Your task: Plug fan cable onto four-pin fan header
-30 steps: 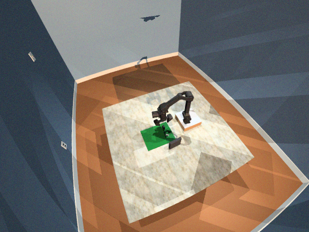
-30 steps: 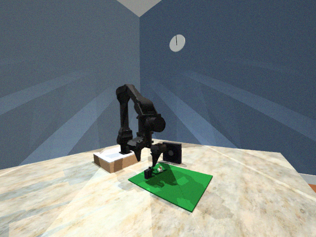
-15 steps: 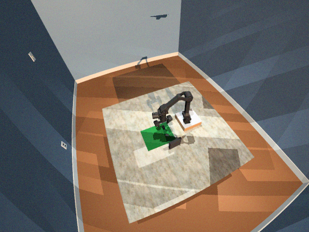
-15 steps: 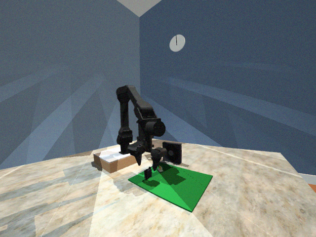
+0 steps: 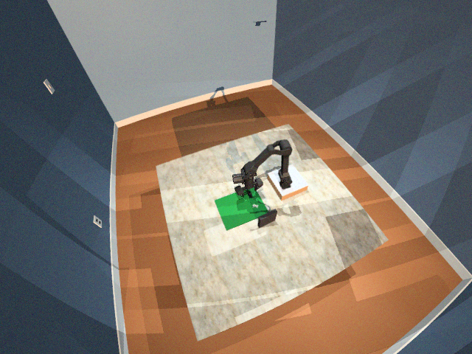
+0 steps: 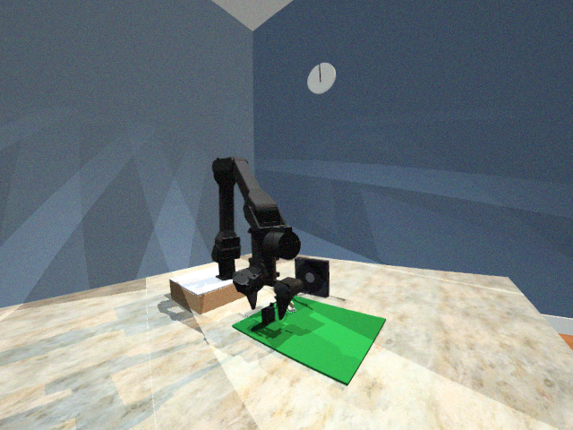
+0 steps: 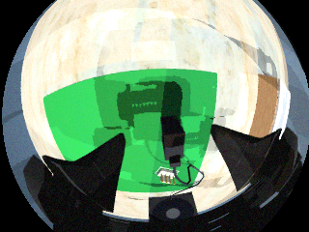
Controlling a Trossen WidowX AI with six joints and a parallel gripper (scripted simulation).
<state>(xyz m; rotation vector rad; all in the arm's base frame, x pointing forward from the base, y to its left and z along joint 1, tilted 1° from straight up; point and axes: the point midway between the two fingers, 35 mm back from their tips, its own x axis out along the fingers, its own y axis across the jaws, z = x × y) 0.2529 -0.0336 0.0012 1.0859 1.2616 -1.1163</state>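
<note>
The dark plug is 1 cm to the left of my gripper tip and 1 cm below it. Also, from my gripper tip: black fan: 4 cm behind, 23 cm to the left, 3 cm above; green board: 8 cm ahead, 7 cm to the left, 4 cm below; white four-pin header: 1 cm behind, 10 cm to the left, 3 cm below.
</note>
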